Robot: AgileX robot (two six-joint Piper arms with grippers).
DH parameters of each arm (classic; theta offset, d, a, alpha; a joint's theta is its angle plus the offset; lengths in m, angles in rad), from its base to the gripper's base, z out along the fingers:
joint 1: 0 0.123 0 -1.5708
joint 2: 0.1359 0 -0.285 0
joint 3: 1.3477 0 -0.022 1.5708
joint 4: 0 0.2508 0 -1.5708
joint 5: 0 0 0.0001 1.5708
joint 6: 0 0.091 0 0
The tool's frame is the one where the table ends.
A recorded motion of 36 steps. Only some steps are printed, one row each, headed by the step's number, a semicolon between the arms.
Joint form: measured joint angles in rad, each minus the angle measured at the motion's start. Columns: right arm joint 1, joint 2, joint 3, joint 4, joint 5, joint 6; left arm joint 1, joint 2, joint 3, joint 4, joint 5, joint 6.
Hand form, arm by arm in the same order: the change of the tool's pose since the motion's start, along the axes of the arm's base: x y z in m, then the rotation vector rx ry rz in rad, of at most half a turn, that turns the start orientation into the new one. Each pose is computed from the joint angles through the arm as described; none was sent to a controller.
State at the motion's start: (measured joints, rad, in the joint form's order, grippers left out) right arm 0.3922 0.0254 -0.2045 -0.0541 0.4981 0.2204; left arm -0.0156 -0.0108 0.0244 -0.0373 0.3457 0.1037
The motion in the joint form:
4: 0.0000 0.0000 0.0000 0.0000 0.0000 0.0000; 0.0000 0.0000 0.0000 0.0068 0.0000 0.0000
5: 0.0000 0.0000 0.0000 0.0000 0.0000 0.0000; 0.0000 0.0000 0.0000 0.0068 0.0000 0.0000
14: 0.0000 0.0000 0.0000 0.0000 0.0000 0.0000; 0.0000 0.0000 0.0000 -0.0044 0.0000 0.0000
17: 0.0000 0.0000 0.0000 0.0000 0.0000 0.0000; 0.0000 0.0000 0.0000 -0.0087 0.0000 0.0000
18: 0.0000 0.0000 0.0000 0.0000 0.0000 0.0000; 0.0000 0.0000 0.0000 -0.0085 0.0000 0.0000
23: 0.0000 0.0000 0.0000 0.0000 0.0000 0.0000; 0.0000 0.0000 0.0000 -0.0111 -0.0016 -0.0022
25: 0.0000 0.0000 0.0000 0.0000 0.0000 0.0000; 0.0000 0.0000 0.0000 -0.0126 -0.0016 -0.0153
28: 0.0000 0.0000 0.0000 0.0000 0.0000 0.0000; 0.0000 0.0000 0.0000 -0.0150 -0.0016 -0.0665
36: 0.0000 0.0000 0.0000 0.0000 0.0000 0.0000; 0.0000 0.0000 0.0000 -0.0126 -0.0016 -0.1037
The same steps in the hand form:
4: 0.0000 0.0000 0.0000 0.0000 0.0000 0.0000; 0.0000 0.0002 0.0000 0.0068 -0.0001 0.0005
5: 0.0000 0.0000 0.0000 0.0000 0.0000 0.0000; 0.0000 0.0002 0.0000 0.0068 -0.0001 0.0005
14: 0.0000 0.0000 0.0000 0.0000 0.0000 0.0000; 0.0000 -0.0001 0.0000 -0.0044 0.0001 -0.0003
17: 0.0000 0.0000 0.0000 0.0000 0.0000 0.0000; 0.0000 -0.0003 0.0000 -0.0087 0.0001 -0.0006
18: 0.0000 0.0000 0.0000 0.0000 0.0000 0.0000; 0.0000 -0.0003 0.0000 -0.0085 0.0001 -0.0006
23: 0.0000 0.0000 0.0000 0.0000 0.0000 0.0000; 0.0000 -0.0003 0.0002 -0.0132 -0.0014 -0.0002
25: 0.0000 0.0000 0.0000 0.0000 0.0000 0.0000; 0.0000 -0.0004 0.0002 -0.0273 -0.0009 0.0032
28: 0.0000 0.0000 0.0000 0.0000 0.0000 0.0000; 0.0000 -0.0005 0.0002 -0.0790 0.0006 0.0168
36: 0.0000 0.0000 0.0000 0.0000 0.0000 0.0000; 0.0000 -0.0004 0.0002 -0.1125 0.0017 0.0269

